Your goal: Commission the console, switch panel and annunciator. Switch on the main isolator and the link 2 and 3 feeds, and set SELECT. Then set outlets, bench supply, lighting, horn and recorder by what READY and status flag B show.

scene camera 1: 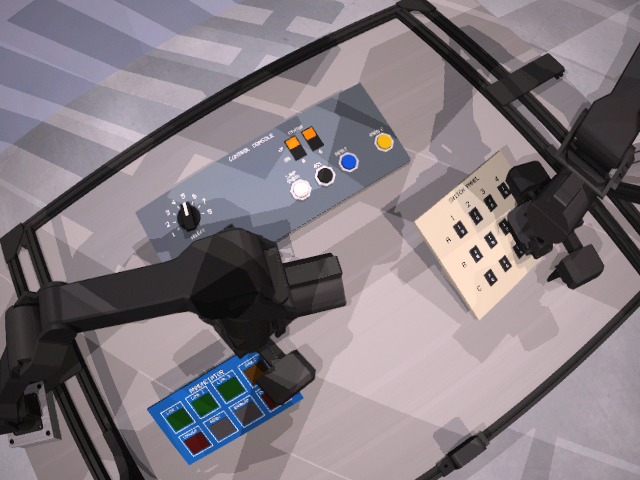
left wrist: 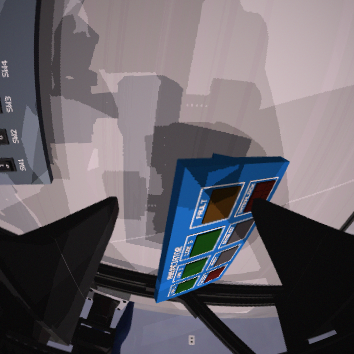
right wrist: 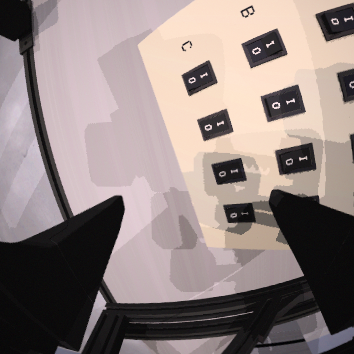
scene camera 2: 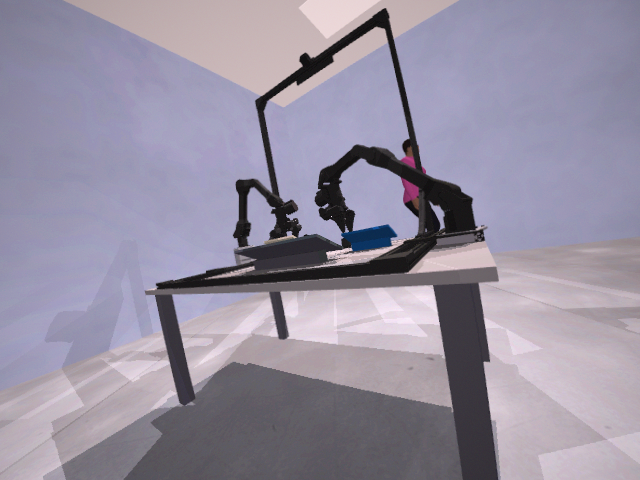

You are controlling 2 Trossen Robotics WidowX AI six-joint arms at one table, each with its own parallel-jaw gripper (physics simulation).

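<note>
The grey console [scene camera 1: 248, 191] [scene camera 2: 294, 245] [left wrist: 25, 30] has its SELECT knob [scene camera 1: 188, 217] pointing at about 5. Both status flags [scene camera 1: 292, 143] [scene camera 1: 309, 134] show orange in their upper halves. The blue annunciator [scene camera 1: 156, 408] [scene camera 2: 373, 235] [left wrist: 172, 200] has green, amber, red and grey windows, all dark. The cream switch panel [scene camera 1: 439, 232] [right wrist: 170, 75] carries rows A to C of black rockers; several are hidden by the right arm in scene camera 1. My left gripper [left wrist: 185, 204] [scene camera 2: 348, 227] is open above the annunciator's FAULT end. My right gripper [right wrist: 197, 199] is open above the switch panel's column 4 end, with nothing between its fingers.
A black frame [scene camera 1: 217, 108] runs around the table. The left arm [scene camera 1: 129, 299] reaches across the near side of the console. White, black, blue and yellow buttons stand on the console. A person in pink [scene camera 2: 410, 180] stands behind the table.
</note>
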